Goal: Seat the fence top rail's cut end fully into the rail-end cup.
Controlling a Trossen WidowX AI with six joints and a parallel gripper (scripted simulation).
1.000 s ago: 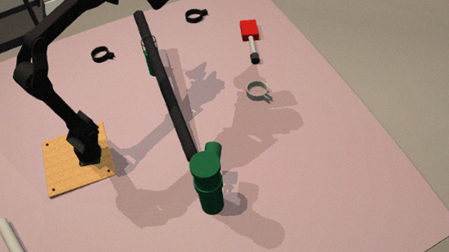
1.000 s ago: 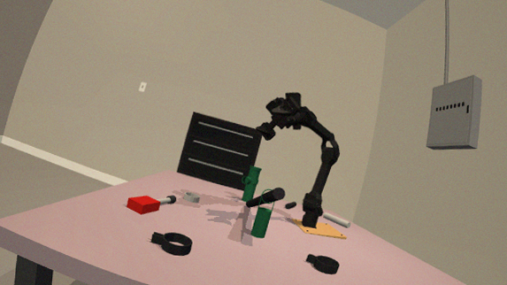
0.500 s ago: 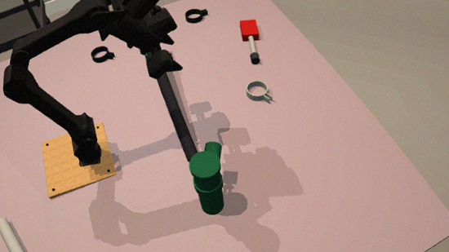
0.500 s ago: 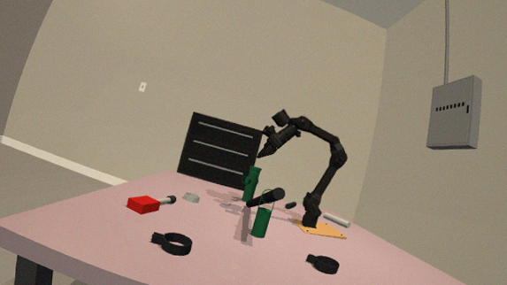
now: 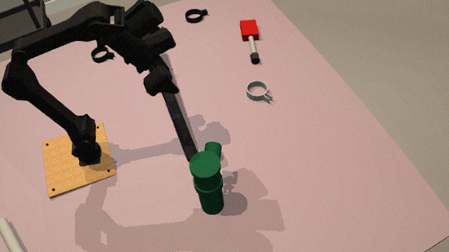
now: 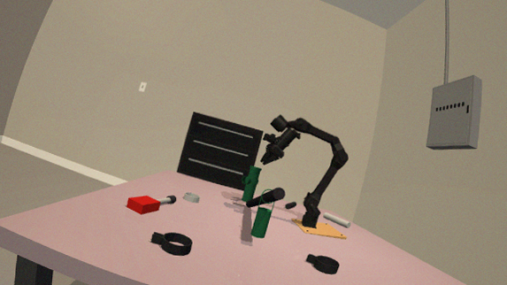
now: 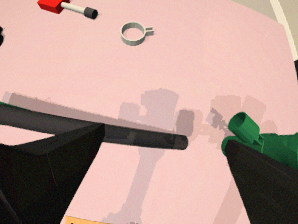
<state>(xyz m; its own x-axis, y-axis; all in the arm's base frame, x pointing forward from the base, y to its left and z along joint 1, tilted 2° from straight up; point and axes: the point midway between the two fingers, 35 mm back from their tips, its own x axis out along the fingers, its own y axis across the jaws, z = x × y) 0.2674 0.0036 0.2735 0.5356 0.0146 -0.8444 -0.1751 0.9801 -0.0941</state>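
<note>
The green rail-end cup lies 17 cm to the right of my gripper tip, 11 cm below it and 6 cm ahead of it. The rest, counted from my gripper tip: white tube (51 cm behind, 27 cm to the right, 22 cm below); then loop cap (31 cm to the left, 13 cm below, 6 cm behind); then small dark piece (41 cm to the right, 24 cm behind, 22 cm below).
</note>
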